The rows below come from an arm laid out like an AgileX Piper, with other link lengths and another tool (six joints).
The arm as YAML. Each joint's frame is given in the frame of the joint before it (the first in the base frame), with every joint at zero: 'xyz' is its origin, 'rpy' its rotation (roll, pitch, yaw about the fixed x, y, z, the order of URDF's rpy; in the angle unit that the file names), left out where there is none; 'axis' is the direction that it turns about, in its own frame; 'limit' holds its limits. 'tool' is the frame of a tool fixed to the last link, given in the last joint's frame.
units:
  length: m
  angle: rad
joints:
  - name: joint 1
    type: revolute
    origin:
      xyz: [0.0, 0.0, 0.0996]
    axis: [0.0, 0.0, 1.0]
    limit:
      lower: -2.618
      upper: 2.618
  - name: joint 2
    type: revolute
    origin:
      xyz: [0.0, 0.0, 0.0]
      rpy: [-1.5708, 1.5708, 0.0]
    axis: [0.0, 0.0, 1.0]
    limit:
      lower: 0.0
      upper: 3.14
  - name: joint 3
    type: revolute
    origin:
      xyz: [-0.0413, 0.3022, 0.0]
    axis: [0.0, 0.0, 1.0]
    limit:
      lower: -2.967
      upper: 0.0
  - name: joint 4
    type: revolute
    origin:
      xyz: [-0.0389, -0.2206, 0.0]
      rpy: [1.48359, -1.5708, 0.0]
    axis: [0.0, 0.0, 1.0]
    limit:
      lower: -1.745
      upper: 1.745
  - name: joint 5
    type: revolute
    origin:
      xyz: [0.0, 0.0, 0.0]
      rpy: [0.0, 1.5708, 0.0]
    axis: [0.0, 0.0, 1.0]
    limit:
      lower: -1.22
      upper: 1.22
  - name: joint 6
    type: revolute
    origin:
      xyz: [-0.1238, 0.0, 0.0]
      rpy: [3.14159, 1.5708, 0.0]
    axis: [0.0, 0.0, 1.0]
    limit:
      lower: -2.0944
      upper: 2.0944
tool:
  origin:
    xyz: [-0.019, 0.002, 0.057]
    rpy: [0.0, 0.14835, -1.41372]
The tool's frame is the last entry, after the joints.
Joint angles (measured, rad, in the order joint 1, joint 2, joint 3, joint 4, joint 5, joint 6), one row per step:
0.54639 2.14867 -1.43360 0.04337 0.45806 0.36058
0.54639 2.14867 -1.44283 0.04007 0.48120 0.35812
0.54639 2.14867 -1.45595 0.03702 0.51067 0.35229
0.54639 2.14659 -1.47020 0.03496 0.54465 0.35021
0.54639 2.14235 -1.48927 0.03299 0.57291 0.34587
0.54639 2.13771 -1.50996 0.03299 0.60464 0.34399
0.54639 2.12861 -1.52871 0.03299 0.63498 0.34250
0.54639 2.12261 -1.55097 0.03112 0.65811 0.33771
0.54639 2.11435 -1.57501 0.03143 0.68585 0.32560
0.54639 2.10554 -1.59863 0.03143 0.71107 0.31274
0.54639 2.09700 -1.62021 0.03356 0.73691 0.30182
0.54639 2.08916 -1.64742 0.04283 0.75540 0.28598
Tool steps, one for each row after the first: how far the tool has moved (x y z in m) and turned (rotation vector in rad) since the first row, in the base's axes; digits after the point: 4 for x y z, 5 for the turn. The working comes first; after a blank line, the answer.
Tool pose at each row, in the base's axes (x y z in m, rotation vector in rad; the steps are taken from these numbers as rounded here):
0.3995 0.2684 0.0579 -2.76444 0.03637 -0.78632
0.3985 0.2677 0.0584 -2.77690 0.02771 -0.77334
0.3974 0.2670 0.0595 -2.79135 0.01422 -0.75805
0.3960 0.2662 0.0616 -2.80602 0.00705 -0.73974
0.3965 0.2665 0.0666 -2.81059 -0.00252 -0.73579
0.3968 0.2668 0.0720 -2.81531 -0.00655 -0.72844
0.3967 0.2670 0.0793 -2.81688 -0.00984 -0.72535
0.3983 0.2679 0.0866 -2.81349 -0.01922 -0.73274
0.3993 0.2687 0.0952 -2.80985 -0.03712 -0.73936
0.4003 0.2696 0.1042 -2.80422 -0.05619 -0.74936
0.4006 0.2702 0.1125 -2.79976 -0.07065 -0.75423
0.4023 0.2727 0.1229 -2.78216 -0.08488 -0.76863

-0.0010 -0.0007 0.0005 -0.00997 0.01014 0.00489
-0.0021 -0.0014 0.0016 -0.02221 0.02168 0.01279
-0.0035 -0.0022 0.0037 -0.03293 0.03574 0.01687
-0.0030 -0.0019 0.0087 -0.03807 0.03830 0.02264
-0.0027 -0.0016 0.0141 -0.04155 0.04360 0.02527
-0.0028 -0.0014 0.0214 -0.04294 0.04560 0.02751
-0.0012 -0.0005 0.0287 -0.04323 0.03931 0.03328
-0.0002 0.0003 0.0373 -0.04482 0.03269 0.04475
0.0008 0.0012 0.0463 -0.04569 0.02338 0.05690
0.0011 0.0018 0.0546 -0.04564 0.01804 0.06659
0.0028 0.0043 0.0650 -0.03569 0.00394 0.07789

